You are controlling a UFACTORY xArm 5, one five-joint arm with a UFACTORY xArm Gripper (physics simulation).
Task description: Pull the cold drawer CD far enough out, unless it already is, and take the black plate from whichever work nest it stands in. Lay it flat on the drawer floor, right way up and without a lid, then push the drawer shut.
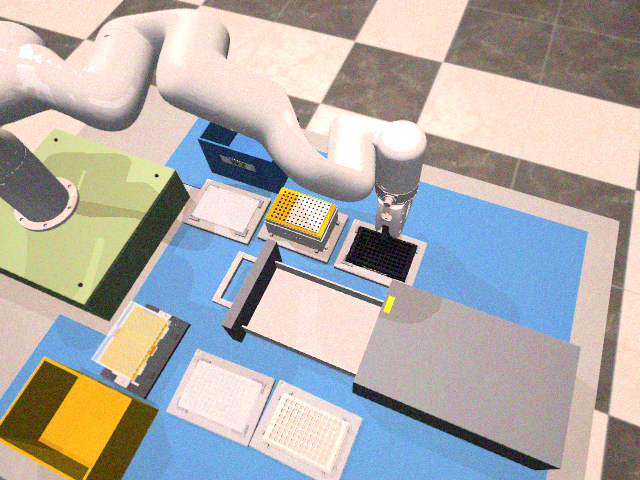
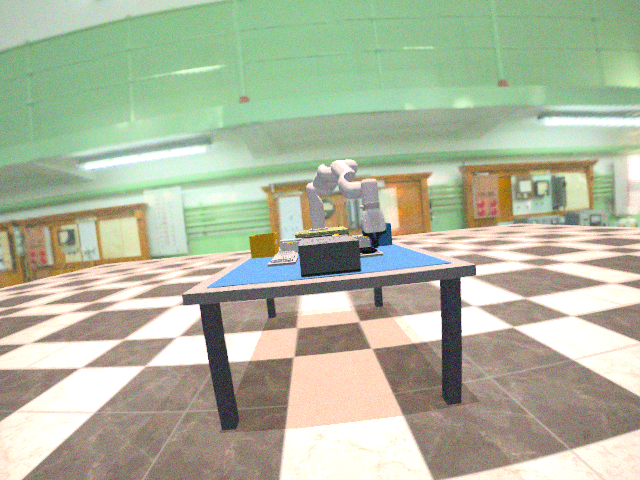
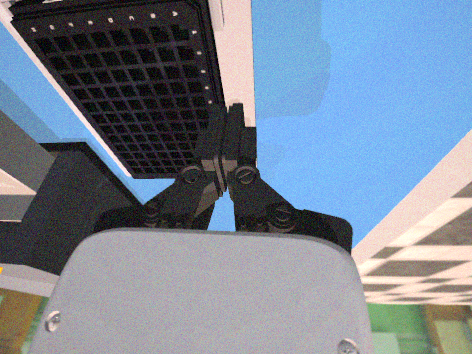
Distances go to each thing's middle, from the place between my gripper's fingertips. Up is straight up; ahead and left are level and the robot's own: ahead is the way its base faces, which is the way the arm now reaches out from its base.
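The black plate (image 1: 392,258) is 50 mm to the right of my hand and 10 mm behind it, and it sits 10 mm below. There is a yellow-topped tip rack (image 1: 308,221) as well, which I find 190 mm behind my hand, 20 mm to the right of it and 20 mm above it.
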